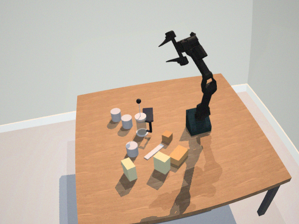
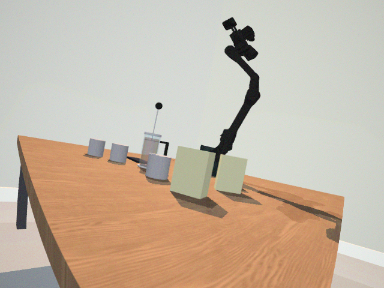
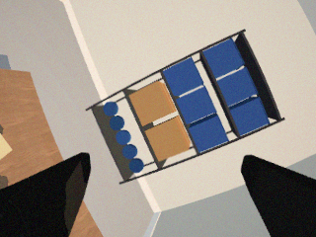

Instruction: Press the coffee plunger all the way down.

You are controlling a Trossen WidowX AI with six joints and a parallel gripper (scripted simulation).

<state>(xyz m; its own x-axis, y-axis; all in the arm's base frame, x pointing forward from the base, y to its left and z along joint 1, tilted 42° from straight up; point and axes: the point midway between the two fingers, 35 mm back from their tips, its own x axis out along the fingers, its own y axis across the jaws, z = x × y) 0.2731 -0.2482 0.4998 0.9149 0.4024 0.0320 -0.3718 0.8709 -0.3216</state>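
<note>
Now: the glass coffee press 11 cm ahead of my gripper tip, 19 cm to the right of it and 53 cm below it. Round my gripper tip: flat bar: 8 cm ahead, 1 cm to the right, 65 cm below.
</note>
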